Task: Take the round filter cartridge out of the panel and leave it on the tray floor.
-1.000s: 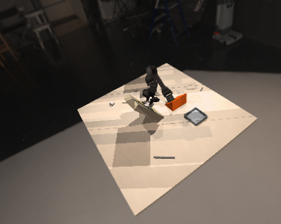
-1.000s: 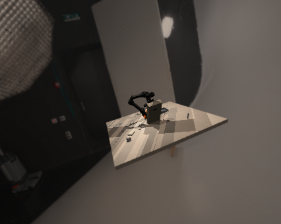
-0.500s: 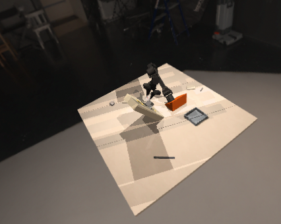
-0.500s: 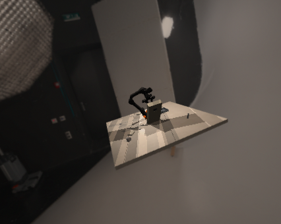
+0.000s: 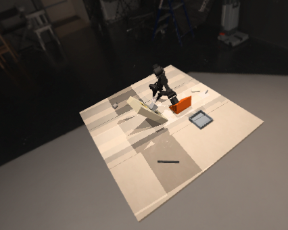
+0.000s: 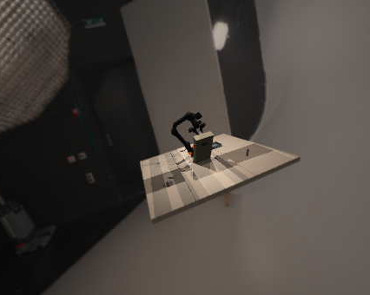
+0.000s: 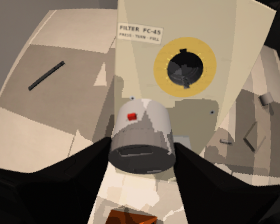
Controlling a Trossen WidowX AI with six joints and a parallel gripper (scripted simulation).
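My gripper tip is now 330 mm past the dark-rimmed grey tray, 200 mm to the right of it and 280 mm above it. From my gripper tip the other things lie so: round grey filter cartridge (right at my gripper tip); beige service panel (70 mm ahead, 30 mm to the right, 120 mm below).
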